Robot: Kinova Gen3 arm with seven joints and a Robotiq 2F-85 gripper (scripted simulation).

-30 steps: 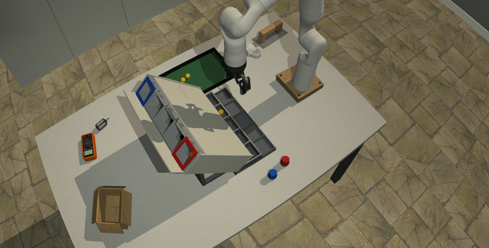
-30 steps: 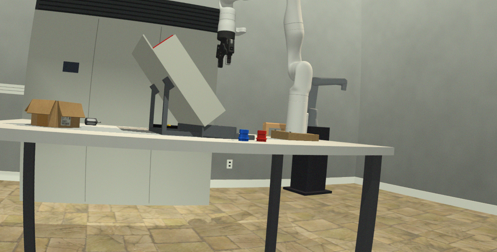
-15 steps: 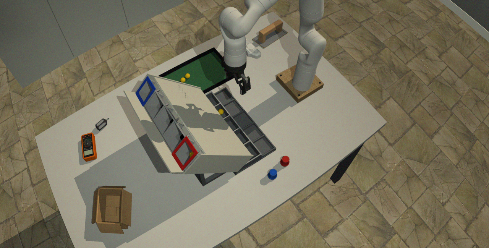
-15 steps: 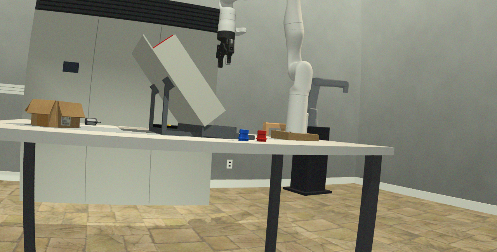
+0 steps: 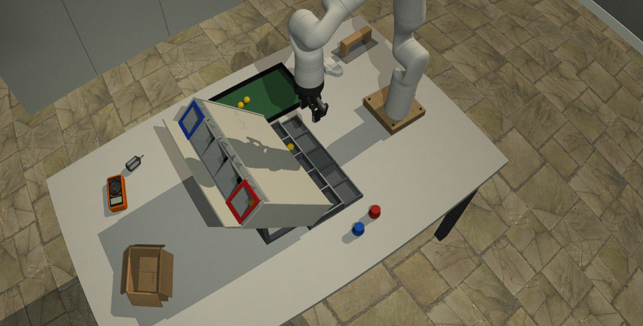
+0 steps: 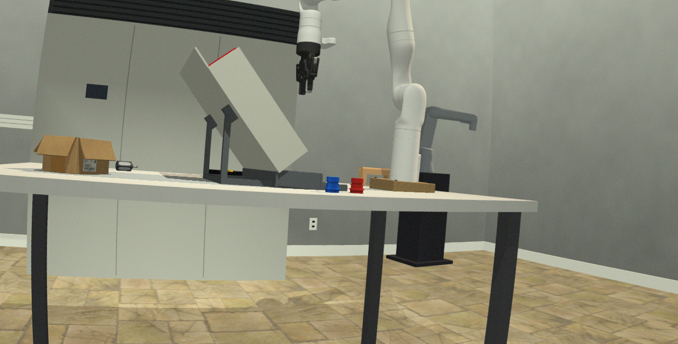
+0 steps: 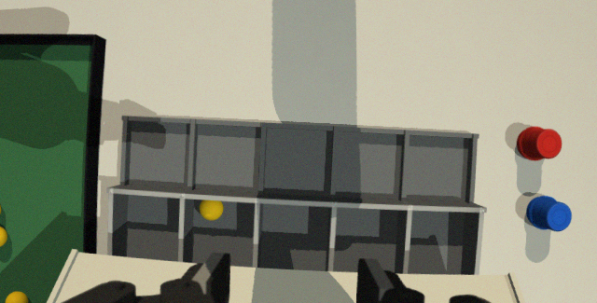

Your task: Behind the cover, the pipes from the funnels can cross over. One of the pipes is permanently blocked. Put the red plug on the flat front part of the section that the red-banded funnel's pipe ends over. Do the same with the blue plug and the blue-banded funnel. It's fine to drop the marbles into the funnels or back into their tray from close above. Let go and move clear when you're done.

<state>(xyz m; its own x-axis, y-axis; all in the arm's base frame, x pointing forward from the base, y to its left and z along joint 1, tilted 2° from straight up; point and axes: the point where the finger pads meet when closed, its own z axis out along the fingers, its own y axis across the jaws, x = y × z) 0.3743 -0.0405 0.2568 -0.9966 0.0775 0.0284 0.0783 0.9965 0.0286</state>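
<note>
The green marble tray lies 33 cm to the right of my hand and 29 cm below it. Also, from my hand: dark object: 49 cm ahead, 40 cm to the right, 28 cm below; then beige cover: 15 cm ahead, 2 cm to the right, 9 cm below; then cardboard box: 65 cm ahead, 1 cm to the left, 25 cm below.
</note>
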